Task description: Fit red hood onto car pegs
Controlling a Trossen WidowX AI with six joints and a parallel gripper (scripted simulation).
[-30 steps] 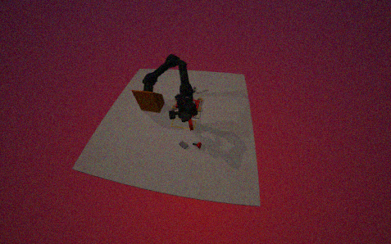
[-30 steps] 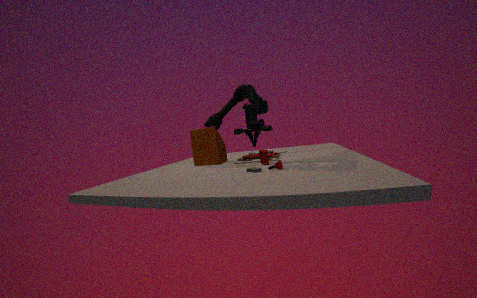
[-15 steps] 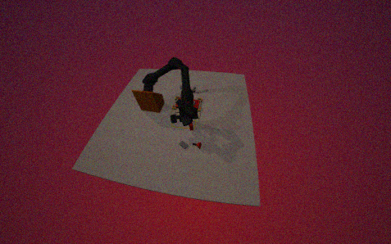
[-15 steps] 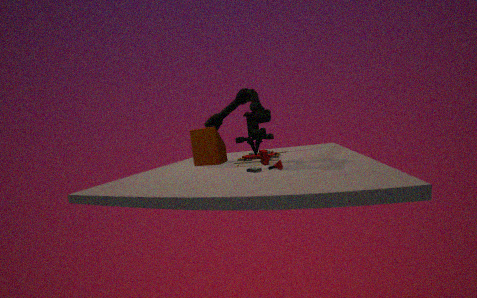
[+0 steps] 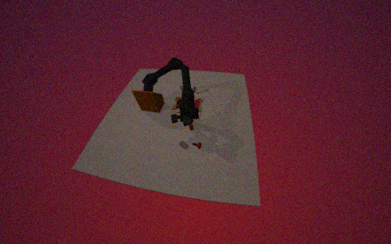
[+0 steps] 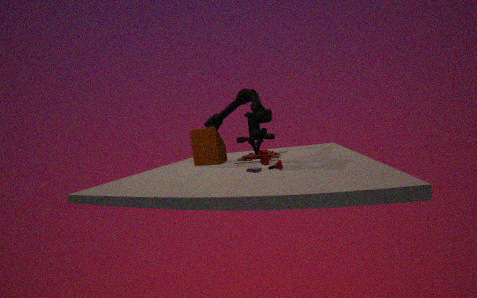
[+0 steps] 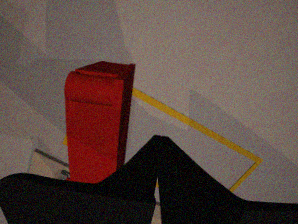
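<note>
The red hood lies 3 cm ahead of my gripper tip, 2 cm to the left of it and 2 cm below it. Round my gripper tip: pale jig (22 cm to the left, 4 cm below, 3 cm behind).
</note>
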